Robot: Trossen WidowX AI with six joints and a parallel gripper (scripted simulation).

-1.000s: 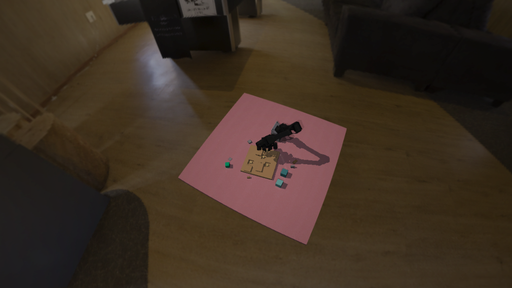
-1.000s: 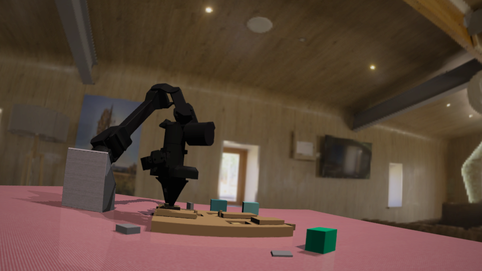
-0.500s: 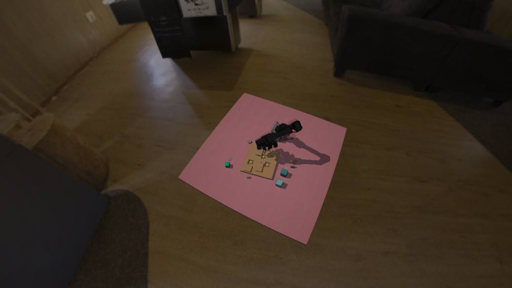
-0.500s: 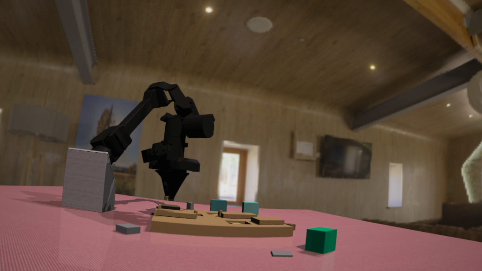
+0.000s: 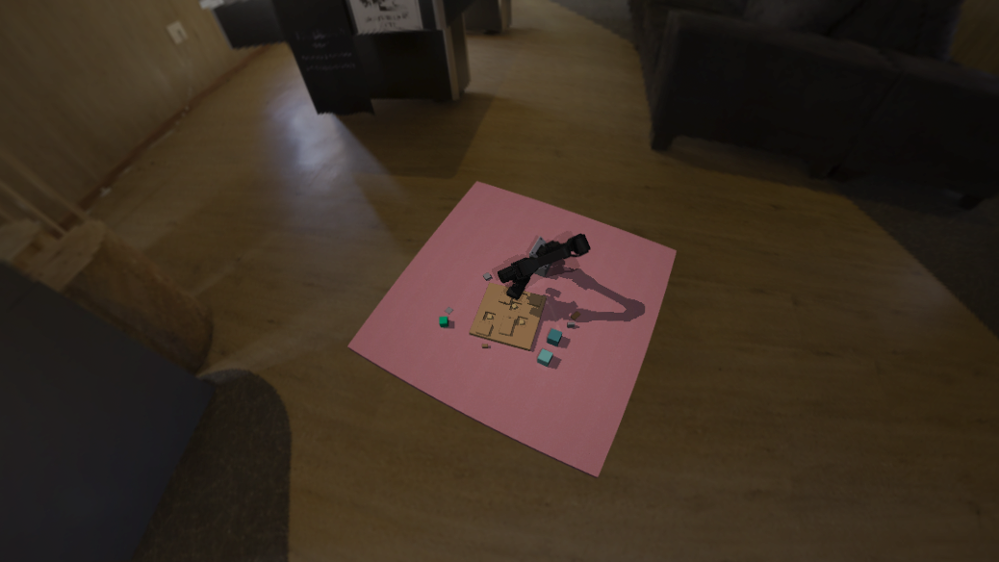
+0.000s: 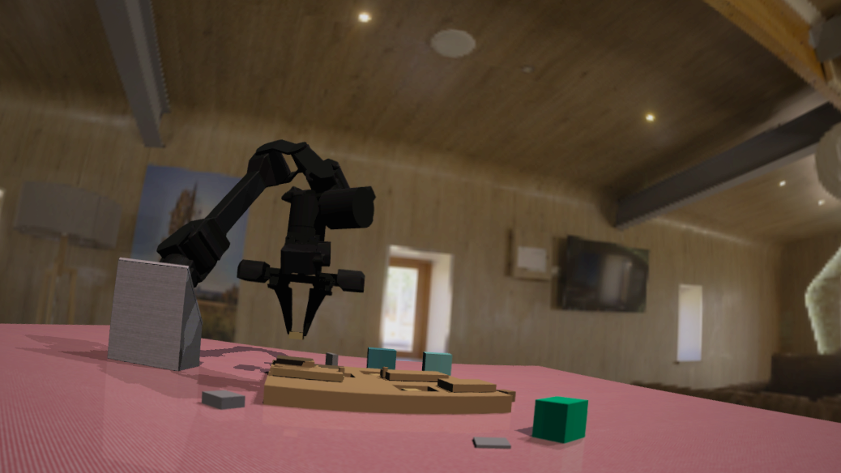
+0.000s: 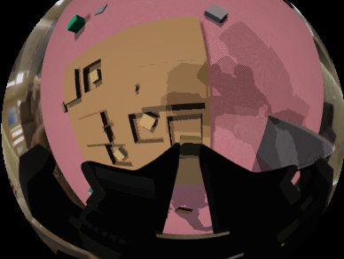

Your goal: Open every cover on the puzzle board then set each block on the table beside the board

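Right now my gripper tip is 110 mm short of the puzzle board and 50 mm above it. From my gripper tip the other things lie so: dark teal block: 130 mm ahead, 240 mm to the left, 50 mm below; then grey piece: 20 mm ahead, 280 mm to the left, 60 mm below; then orange piece: 40 mm behind, 280 mm to the left, 70 mm below.
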